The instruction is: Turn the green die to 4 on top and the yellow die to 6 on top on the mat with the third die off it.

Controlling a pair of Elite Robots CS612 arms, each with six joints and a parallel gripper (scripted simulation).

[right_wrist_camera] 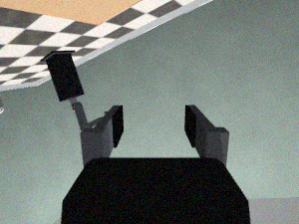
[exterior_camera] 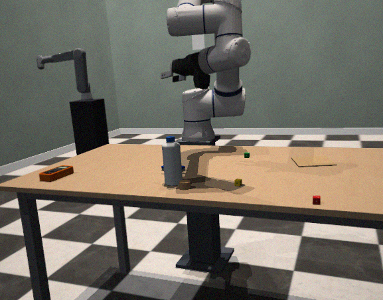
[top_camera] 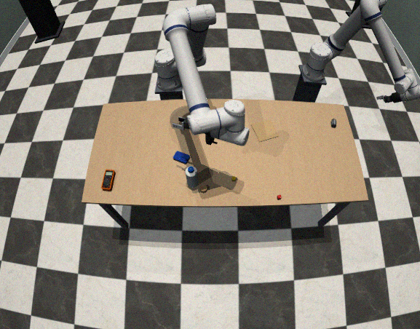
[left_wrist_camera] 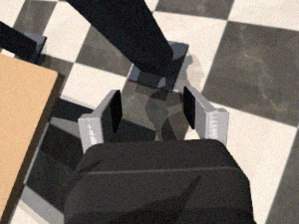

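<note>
Now: right hand 230 mm past the green die, 250 mm to the right of it and 360 mm above it. The rest, counted from my right hand: round wooden piece 210 mm ahead, 90 mm to the left, 360 mm below; white bottle 160 mm ahead, 30 mm to the left, 290 mm below; blue box 10 mm behind, 20 mm to the right, 360 mm below.
</note>
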